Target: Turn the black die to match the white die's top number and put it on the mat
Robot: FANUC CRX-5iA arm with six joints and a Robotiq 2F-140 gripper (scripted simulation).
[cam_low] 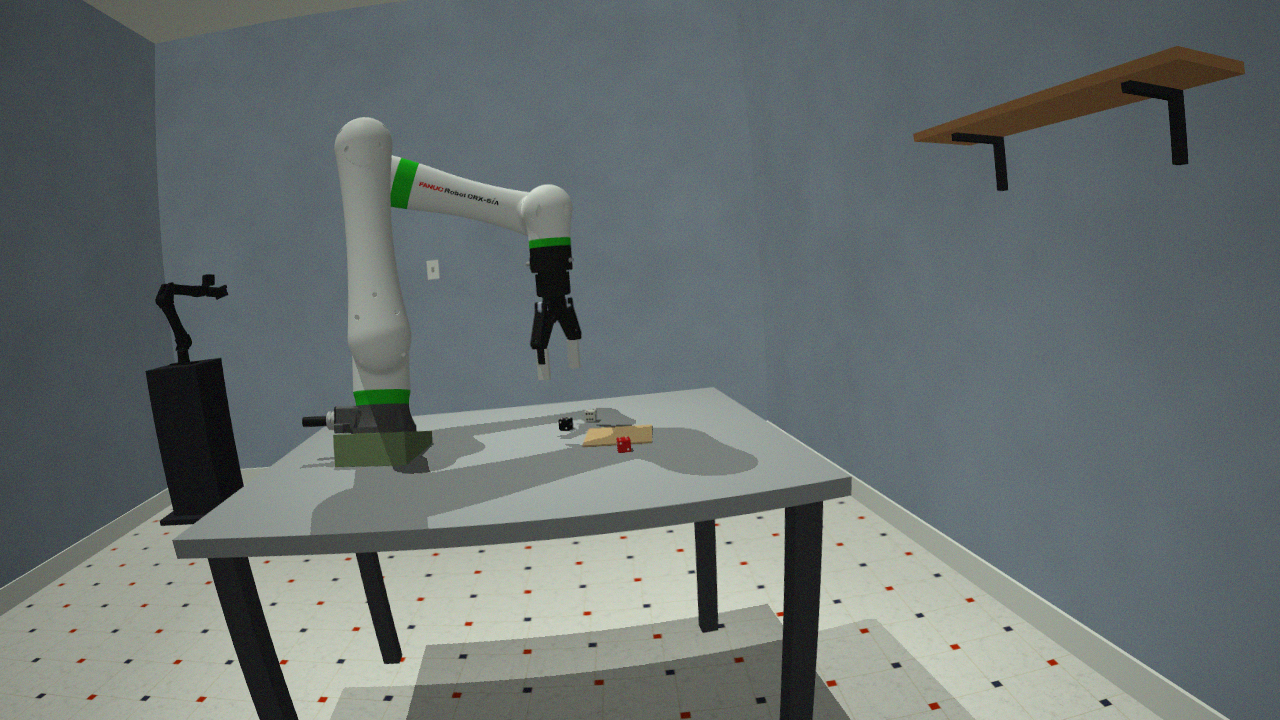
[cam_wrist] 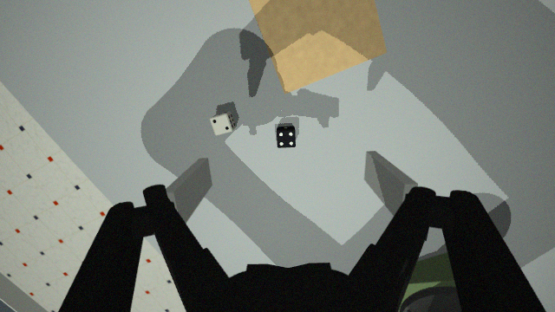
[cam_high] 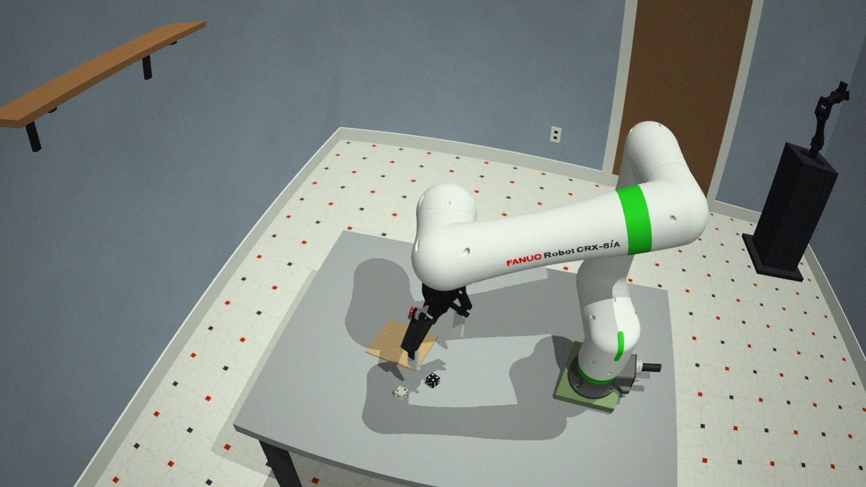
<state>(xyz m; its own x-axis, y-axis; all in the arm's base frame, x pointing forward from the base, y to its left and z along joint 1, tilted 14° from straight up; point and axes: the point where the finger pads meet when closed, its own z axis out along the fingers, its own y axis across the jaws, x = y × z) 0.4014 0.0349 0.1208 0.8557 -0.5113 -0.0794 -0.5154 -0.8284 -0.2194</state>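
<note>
Right now the black die is 120 mm below my hand. From my hand the other things lie so: white die (70 mm ahead, 60 mm to the left, 120 mm below); then tan mat (100 mm ahead, 110 mm to the right, 140 mm below); then red die (100 mm ahead, 230 mm to the right, 120 mm below).
</note>
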